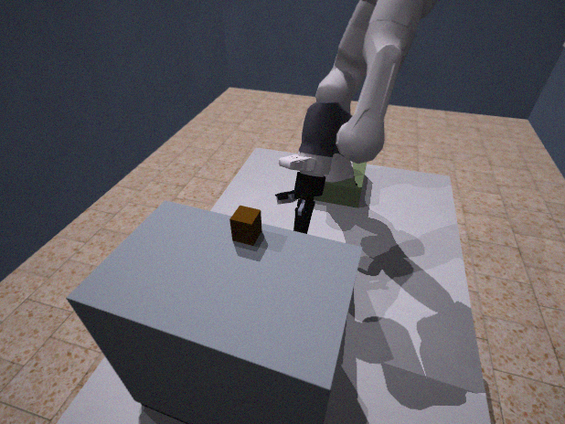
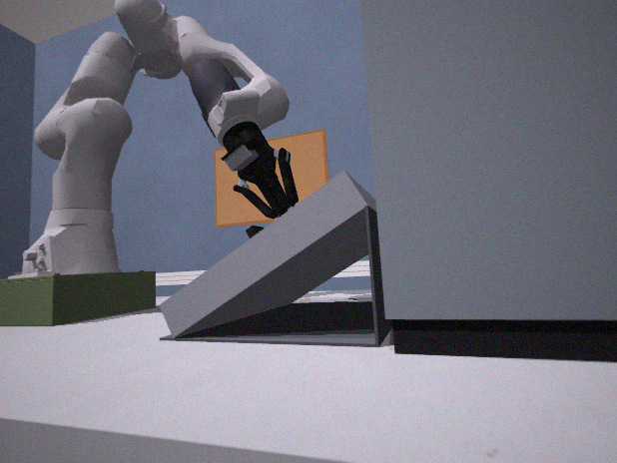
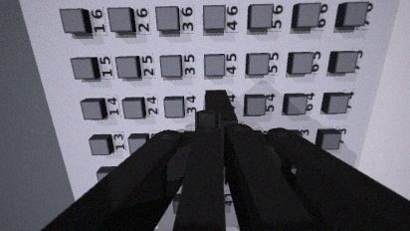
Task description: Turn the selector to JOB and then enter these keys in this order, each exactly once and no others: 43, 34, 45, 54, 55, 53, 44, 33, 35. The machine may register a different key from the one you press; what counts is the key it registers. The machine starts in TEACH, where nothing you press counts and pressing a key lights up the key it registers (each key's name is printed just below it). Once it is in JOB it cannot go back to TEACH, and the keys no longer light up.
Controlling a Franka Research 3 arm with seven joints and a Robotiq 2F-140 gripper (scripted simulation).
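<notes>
My hand is 2 cm short of the key 44 and 4 cm above it. Round my hand: key 34: 5 cm ahead, 2 cm below; key 54: 1 cm behind, 5 cm below; key 45: 2 cm ahead, 3 cm to the right, 4 cm below.
</notes>
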